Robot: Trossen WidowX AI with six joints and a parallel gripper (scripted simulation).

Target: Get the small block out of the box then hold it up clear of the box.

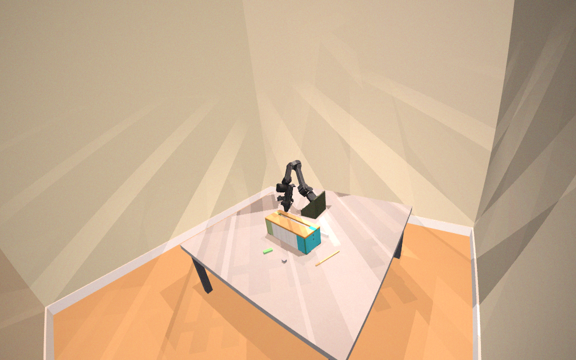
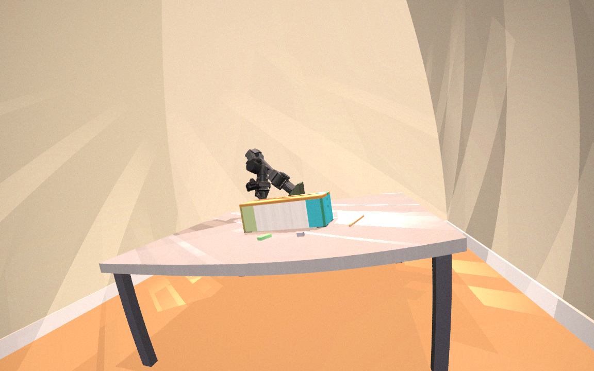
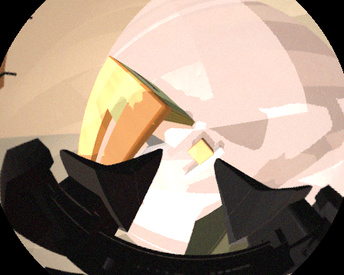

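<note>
The small orange block is 1 cm behind my gripper tip and 7 cm below it. Round my gripper tip: small grey cube 31 cm ahead, 29 cm to the left, 8 cm below; orange stick 13 cm ahead, 48 cm to the left, 9 cm below; box 7 cm ahead, 17 cm to the left, 3 cm below.
</note>
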